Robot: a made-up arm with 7 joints. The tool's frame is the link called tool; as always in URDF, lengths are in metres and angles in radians. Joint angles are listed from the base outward. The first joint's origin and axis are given. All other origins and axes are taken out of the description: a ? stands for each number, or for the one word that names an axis. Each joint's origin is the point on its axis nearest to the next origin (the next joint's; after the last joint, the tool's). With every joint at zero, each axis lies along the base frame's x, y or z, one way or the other. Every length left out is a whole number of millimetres.
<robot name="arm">
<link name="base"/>
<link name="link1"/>
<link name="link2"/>
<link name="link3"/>
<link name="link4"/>
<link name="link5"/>
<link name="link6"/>
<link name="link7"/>
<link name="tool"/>
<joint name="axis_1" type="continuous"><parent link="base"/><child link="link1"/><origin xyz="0.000 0.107 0.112" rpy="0.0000 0.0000 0.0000"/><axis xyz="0 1 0"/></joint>
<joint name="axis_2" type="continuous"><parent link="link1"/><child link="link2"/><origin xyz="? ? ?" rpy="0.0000 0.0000 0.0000"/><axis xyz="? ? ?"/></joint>
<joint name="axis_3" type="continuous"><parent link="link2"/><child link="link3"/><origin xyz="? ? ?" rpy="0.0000 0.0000 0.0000"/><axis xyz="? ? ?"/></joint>
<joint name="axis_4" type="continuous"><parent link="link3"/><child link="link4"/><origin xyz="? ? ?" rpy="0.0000 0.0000 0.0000"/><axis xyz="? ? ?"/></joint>
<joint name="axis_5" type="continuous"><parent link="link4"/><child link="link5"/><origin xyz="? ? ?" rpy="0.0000 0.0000 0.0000"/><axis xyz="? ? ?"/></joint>
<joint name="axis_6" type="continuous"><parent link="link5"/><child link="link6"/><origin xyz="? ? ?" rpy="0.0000 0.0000 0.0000"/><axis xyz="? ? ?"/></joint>
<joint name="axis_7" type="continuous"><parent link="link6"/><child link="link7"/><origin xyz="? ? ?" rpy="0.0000 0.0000 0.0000"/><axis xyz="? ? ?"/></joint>
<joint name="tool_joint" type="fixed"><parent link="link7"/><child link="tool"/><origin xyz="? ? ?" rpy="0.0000 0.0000 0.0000"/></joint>
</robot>
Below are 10 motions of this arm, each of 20 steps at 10 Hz.
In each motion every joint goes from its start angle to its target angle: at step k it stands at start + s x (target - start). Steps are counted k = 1, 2, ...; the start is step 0. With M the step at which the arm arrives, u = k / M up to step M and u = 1 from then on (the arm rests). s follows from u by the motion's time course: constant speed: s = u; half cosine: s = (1 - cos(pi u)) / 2; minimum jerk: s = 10 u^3 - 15 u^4 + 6 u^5.
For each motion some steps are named. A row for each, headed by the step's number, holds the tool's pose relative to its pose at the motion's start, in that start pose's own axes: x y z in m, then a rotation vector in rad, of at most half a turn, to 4 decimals.
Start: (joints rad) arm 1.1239 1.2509 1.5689 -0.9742 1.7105 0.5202 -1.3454
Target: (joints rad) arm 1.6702 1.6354 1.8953 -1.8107 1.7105 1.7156 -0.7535
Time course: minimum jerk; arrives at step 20
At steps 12, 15, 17, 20:
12: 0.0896 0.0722 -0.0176 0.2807 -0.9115 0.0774
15: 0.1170 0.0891 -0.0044 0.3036 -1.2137 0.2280
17: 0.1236 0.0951 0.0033 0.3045 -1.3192 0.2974
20: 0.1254 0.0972 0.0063 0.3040 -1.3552 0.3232

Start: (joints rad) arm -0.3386 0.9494 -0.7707 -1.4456 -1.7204 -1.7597 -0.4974
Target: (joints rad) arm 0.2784 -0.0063 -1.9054 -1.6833 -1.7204 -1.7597 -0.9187
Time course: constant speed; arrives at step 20
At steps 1, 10, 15, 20:
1: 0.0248 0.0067 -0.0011 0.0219 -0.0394 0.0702
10: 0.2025 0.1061 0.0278 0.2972 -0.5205 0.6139
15: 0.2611 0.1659 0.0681 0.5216 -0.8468 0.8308
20: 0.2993 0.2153 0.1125 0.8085 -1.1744 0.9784

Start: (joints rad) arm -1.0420 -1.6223 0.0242 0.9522 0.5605 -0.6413 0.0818
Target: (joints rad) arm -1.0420 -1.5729 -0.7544 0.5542 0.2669 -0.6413 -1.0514
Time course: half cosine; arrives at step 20
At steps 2, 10, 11, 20:
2: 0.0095 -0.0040 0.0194 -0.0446 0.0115 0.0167
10: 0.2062 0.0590 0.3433 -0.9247 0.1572 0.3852
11: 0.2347 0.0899 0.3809 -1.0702 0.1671 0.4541
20: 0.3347 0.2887 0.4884 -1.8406 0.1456 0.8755

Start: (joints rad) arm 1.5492 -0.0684 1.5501 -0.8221 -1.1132 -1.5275 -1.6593
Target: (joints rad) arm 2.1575 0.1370 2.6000 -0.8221 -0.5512 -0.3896 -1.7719
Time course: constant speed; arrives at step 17
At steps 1, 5, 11, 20:
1: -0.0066 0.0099 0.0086 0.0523 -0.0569 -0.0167
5: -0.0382 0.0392 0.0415 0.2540 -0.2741 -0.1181
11: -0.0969 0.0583 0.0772 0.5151 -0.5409 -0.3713
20: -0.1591 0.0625 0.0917 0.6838 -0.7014 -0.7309

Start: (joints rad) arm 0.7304 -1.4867 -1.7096 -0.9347 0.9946 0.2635 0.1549
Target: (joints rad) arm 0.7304 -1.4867 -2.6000 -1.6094 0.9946 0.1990 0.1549
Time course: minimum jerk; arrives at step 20
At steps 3, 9, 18, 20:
3: -0.0026 0.0077 -0.0055 0.0282 0.0055 -0.0090
9: -0.0305 0.1433 -0.0719 0.4322 0.0457 -0.1544
18: 0.0017 0.4151 -0.1012 1.0280 -0.0354 -0.4373
20: 0.0031 0.4192 -0.1009 1.0363 -0.0379 -0.4419

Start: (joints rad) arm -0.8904 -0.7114 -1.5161 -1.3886 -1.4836 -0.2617 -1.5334
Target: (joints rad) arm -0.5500 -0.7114 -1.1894 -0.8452 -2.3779 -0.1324 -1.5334
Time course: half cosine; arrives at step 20
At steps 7, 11, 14, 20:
7: 0.0295 -0.0166 -0.0340 0.1445 -0.0118 0.2884
11: 0.0706 -0.0226 -0.0756 0.3219 -0.0816 0.6037
14: 0.1025 -0.0179 -0.1045 0.4540 -0.1659 0.8169
20: 0.1338 -0.0069 -0.1297 0.5831 -0.2727 1.0098

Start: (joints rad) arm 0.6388 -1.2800 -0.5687 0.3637 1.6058 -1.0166 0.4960
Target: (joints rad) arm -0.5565 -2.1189 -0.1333 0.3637 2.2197 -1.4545 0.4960
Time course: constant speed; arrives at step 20
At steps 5, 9, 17, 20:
5: -0.1723 0.1576 -0.1483 0.1166 -0.3730 -0.3627
9: -0.2181 0.3180 -0.2707 0.1481 -0.6769 -0.6173
17: -0.1001 0.5700 -0.4650 0.0447 -1.2638 -0.9791
20: -0.0189 0.6114 -0.5094 -0.0467 -1.4593 -1.0510

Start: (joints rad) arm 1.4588 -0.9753 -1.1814 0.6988 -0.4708 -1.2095 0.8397
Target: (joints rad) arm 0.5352 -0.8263 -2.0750 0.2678 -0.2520 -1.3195 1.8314
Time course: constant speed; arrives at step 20
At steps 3, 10, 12, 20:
3: 0.1488 -0.0362 0.0392 0.0958 0.0546 0.1506
10: 0.5112 -0.0222 0.0575 0.3471 0.2543 0.4802
12: 0.6083 0.0060 0.0457 0.4221 0.3287 0.5652
20: 0.9188 0.1979 -0.0516 0.7130 0.6901 0.8467

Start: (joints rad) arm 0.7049 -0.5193 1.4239 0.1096 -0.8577 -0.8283 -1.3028
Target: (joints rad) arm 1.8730 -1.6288 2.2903 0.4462 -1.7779 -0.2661 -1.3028
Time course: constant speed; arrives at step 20
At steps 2, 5, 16, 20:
2: 0.0153 0.0201 -0.0165 -0.1240 0.0238 -0.0071
5: 0.0434 0.0453 -0.0503 -0.3047 0.0411 -0.0212
16: 0.1589 0.0505 -0.1880 -0.9482 -0.0999 -0.0599
20: 0.1870 0.0341 -0.2122 -1.1976 -0.2228 -0.0415

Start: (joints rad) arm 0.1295 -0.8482 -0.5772 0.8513 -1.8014 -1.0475 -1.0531
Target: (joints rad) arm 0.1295 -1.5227 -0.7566 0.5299 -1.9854 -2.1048 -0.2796
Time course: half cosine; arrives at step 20
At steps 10, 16, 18, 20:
10: -0.1729 -0.0858 -0.0777 0.1189 0.4205 -0.1498
16: -0.3381 -0.1703 -0.0671 0.1422 0.5660 -0.4257
18: -0.3666 -0.1835 -0.0606 0.1440 0.5685 -0.4822
20: -0.3763 -0.1878 -0.0582 0.1446 0.5677 -0.5020

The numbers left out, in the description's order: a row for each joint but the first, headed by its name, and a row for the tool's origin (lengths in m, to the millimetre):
axis_2: xyz 0.272 0.000 0.077, axis 0 0 1
axis_3: xyz -0.002 0.223 0.000, axis 0 -1 0
axis_4: xyz -0.066 0.000 -0.295, axis 0 0 -1
axis_5: xyz -0.064 -0.036 0.000, axis 0 -1 0
axis_6: xyz -0.186 0.000 -0.175, axis 0 0 1
axis_7: xyz 0.105 -0.102 0.000, axis 1 0 0
tool: xyz 0.000 -0.246 0.085

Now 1 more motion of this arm.
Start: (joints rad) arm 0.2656 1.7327 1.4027 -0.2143 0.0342 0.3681 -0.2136
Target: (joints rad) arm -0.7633 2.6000 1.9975 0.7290 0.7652 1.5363 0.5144
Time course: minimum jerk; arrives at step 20
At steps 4, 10, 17, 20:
4: 0.0423 0.0091 -0.0073 0.0471 -0.0944 0.0595
10: 0.3218 0.1742 0.0737 0.3963 -0.6305 0.4846
17: 0.4703 0.3728 0.3025 0.7163 -0.7368 0.7891
20: 0.4764 0.3823 0.3143 0.7337 -0.7247 0.8028

